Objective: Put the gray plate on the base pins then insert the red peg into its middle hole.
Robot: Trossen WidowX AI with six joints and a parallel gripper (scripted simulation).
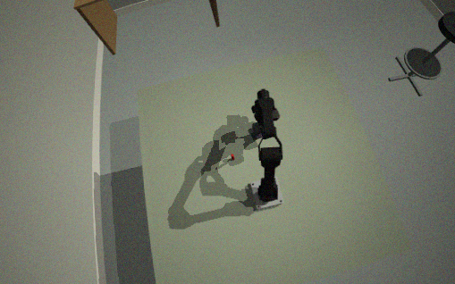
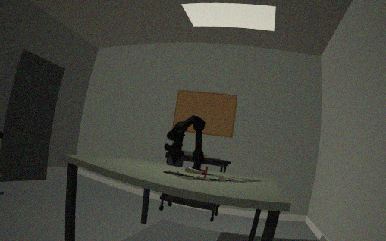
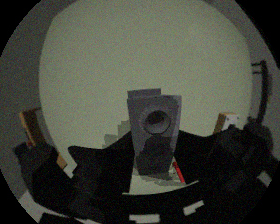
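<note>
Right now the red peg is 13 cm behind my gripper tip, 18 cm to the left of it and 2 cm below it. From my gripper tip the other things lie so: gray plate (3 cm above).
</note>
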